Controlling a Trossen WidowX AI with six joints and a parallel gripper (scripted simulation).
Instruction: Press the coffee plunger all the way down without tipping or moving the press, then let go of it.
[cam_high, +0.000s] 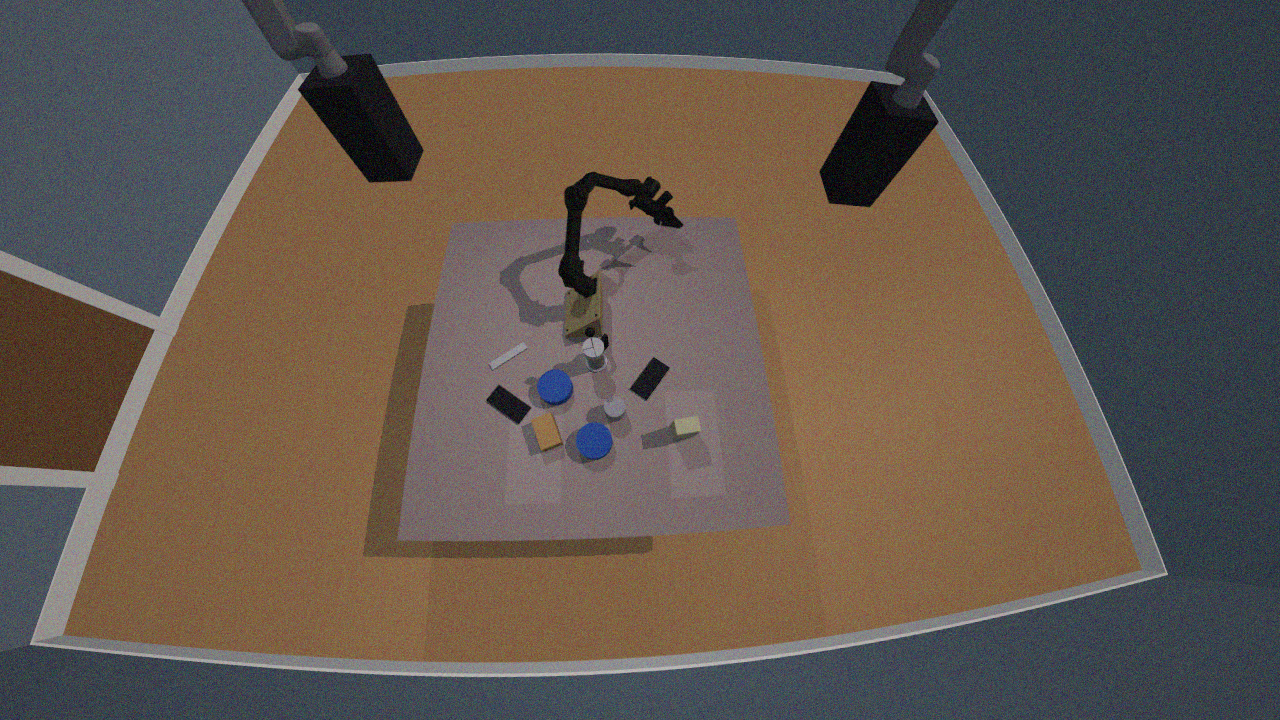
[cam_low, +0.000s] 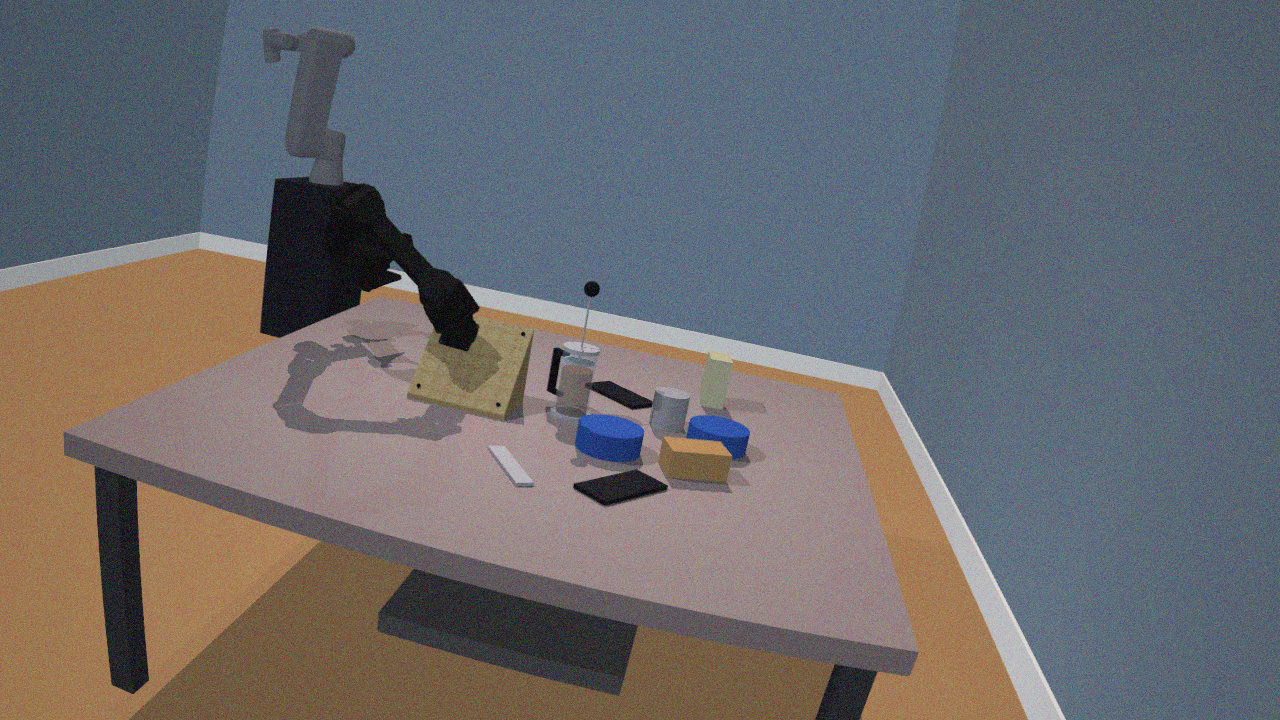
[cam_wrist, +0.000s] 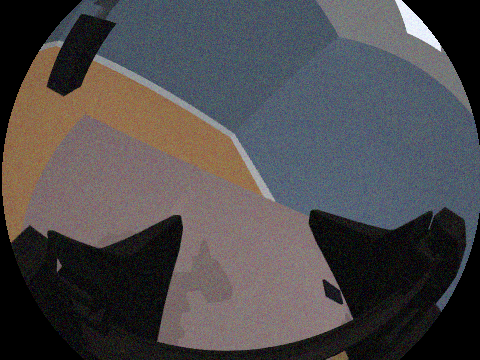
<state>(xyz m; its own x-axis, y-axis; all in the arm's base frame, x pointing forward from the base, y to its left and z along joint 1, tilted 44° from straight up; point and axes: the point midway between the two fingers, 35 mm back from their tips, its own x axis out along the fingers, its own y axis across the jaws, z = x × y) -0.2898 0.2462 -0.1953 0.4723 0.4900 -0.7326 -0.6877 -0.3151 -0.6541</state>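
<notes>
The coffee press is 500 mm ahead of my gripper tip, 310 mm to the right of it and 30 mm below it. From my gripper tip the other things lie so: grey bar (650 mm to the right, 500 mm ahead, 150 mm below); grey cylinder (700 mm ahead, 240 mm to the right, 120 mm below); pale yellow box (770 mm ahead, 100 mm below, 10 mm to the right).
</notes>
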